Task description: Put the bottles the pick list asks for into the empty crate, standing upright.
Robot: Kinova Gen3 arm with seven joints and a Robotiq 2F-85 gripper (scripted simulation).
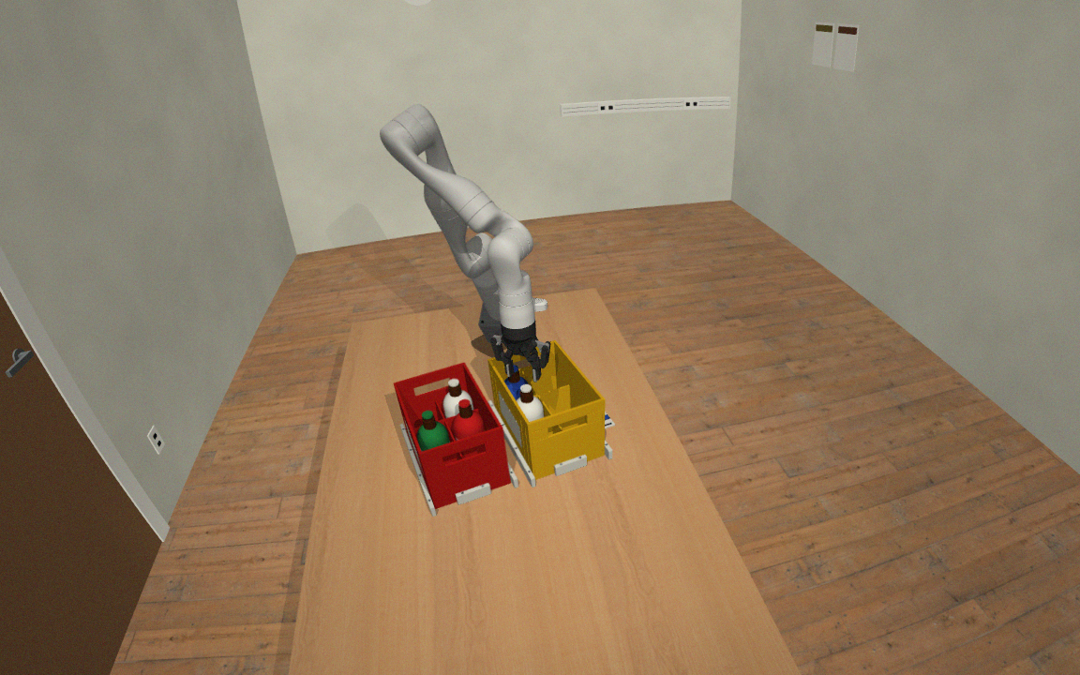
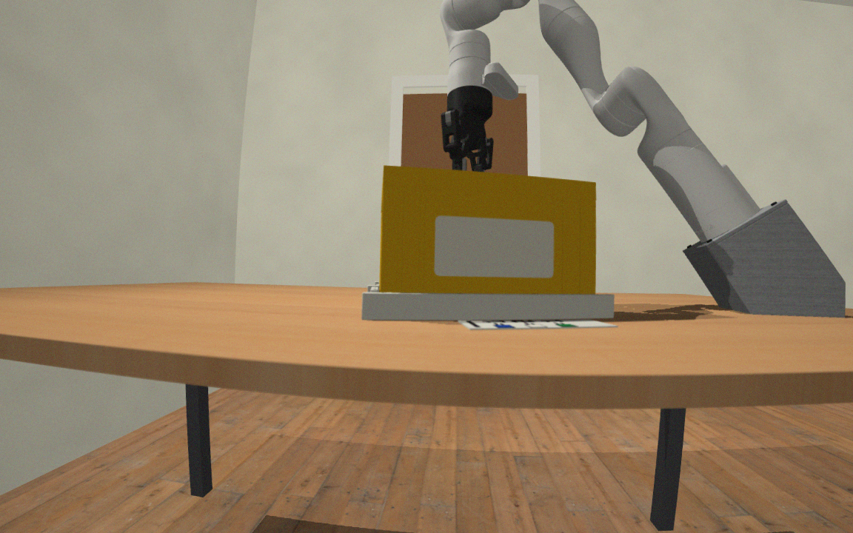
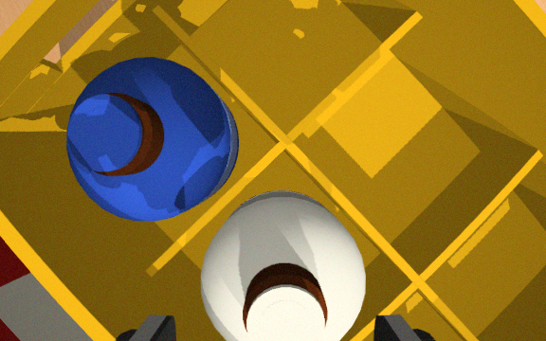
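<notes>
My hand is 1 cm short of the red bottle, 15 cm to the left of it and 12 cm above it. From my hand the other things lie so: yellow crate: 5 cm to the left, 12 cm below; red crate: 1 cm ahead, 19 cm to the right, 12 cm below; blue bottle: 8 cm behind, 1 cm to the right, 12 cm below.
</notes>
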